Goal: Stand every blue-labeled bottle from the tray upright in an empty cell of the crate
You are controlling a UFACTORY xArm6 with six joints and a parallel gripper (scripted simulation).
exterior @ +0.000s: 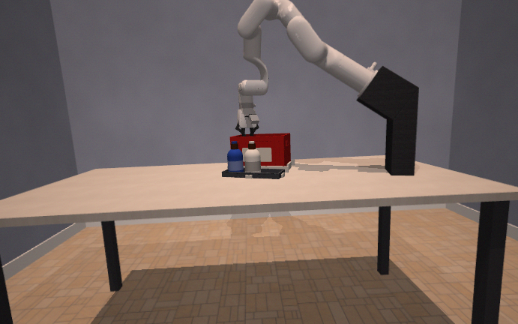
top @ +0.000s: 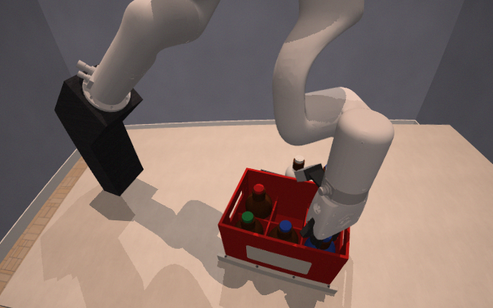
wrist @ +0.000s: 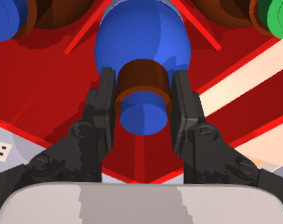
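Right now my hand is 4 cm past the crate, 9 cm to the right of it and 8 cm above it. The rest, counted from my hand: dark tray (8 cm ahead, 23 cm to the left, 15 cm below); white-labeled bottle (8 cm ahead, 23 cm to the left, 8 cm below).
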